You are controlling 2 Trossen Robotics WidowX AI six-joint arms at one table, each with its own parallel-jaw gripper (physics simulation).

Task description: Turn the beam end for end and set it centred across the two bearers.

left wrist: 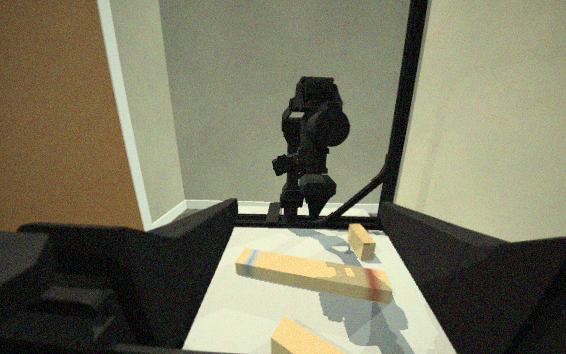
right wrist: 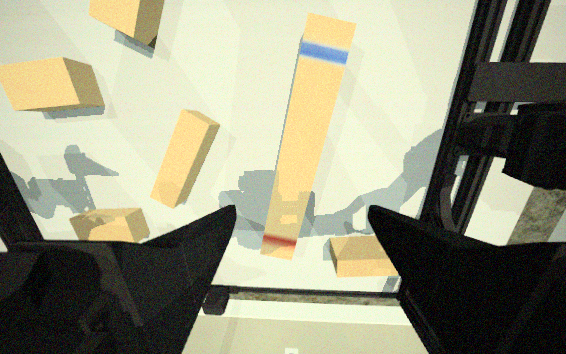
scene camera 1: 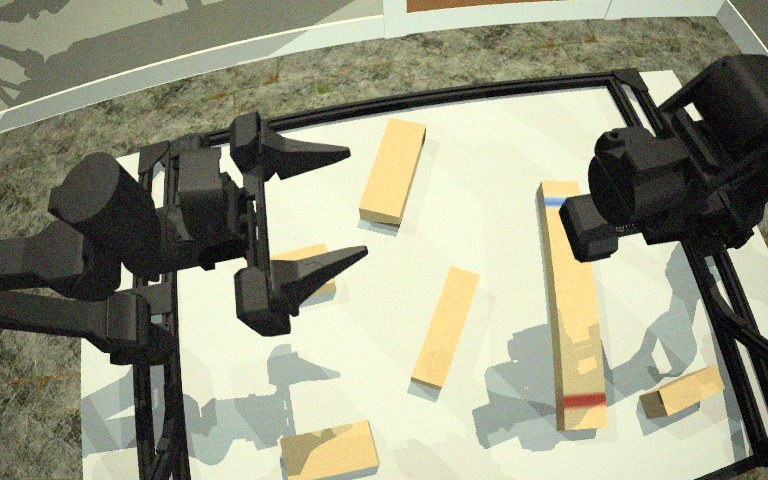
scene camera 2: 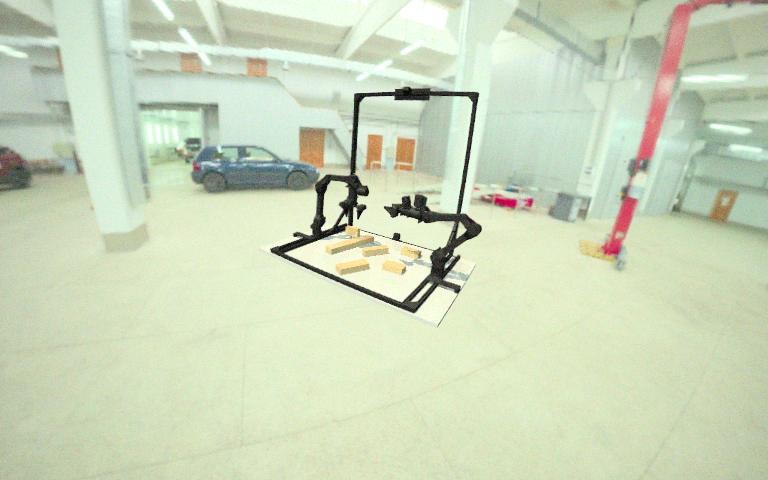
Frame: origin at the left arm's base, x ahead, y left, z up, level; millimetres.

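Where they show: left gripper, fingertip midpoint: (left wrist: 308,206) (scene camera 1: 358,197) (scene camera 2: 387,205); right gripper, fingertip midpoint: (left wrist: 310,211) (right wrist: 301,211) (scene camera 1: 615,248) (scene camera 2: 352,218); left arm's base, link origin: (scene camera 1: 153,345) (scene camera 2: 437,274); right arm's base, link origin: (left wrist: 290,219) (right wrist: 477,134) (scene camera 1: 704,238) (scene camera 2: 316,235).
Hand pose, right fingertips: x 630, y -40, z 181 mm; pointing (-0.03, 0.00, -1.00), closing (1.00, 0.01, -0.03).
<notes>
Things, the pixels of their top centre, and the offset from my right fingertips.
- long tan beam, top centre: (scene camera 1: 576,295) (right wrist: 298,163) (left wrist: 308,267) (scene camera 2: 351,241) dx +4, dy -5, dz -162 mm
- wide block, top centre: (scene camera 1: 394,163) (scene camera 2: 352,263) dx -214, dy +262, dz -162 mm
- narrow block, top centre: (scene camera 1: 447,324) (right wrist: 176,163) (scene camera 2: 375,247) dx -192, dy -6, dz -156 mm
- short block, top centre: (scene camera 1: 327,452) (right wrist: 102,231) (scene camera 2: 411,249) dx -379, dy -148, dz -162 mm
- further block, top centre: (scene camera 1: 288,271) (right wrist: 36,85) (scene camera 2: 394,264) dx -397, dy +113, dz -162 mm
The long tan beam (scene camera 1: 573,288) (scene camera 2: 350,244) (left wrist: 300,271) (right wrist: 311,125) lies flat on the table. Its blue band is at the upper end and its red band at the lower end in scene camera 1. Several plain tan blocks lie around it; I cannot tell which two are the bearers. They include a wide block (scene camera 1: 392,172) (scene camera 2: 352,266), a narrow block (scene camera 1: 445,328) (right wrist: 182,157) and a short block (scene camera 1: 330,450) (right wrist: 110,225). My left gripper (scene camera 1: 357,199) is open and empty, above the table left of the beam. My right gripper (right wrist: 301,211) is open and empty above the beam, pointing down.
Another block (scene camera 1: 682,390) (left wrist: 362,242) (right wrist: 361,256) lies right of the beam's red end. A further block (scene camera 1: 300,251) (right wrist: 47,84) is partly hidden by my left gripper in scene camera 1. A black frame (scene camera 1: 441,97) (scene camera 2: 345,280) borders the white table.
</notes>
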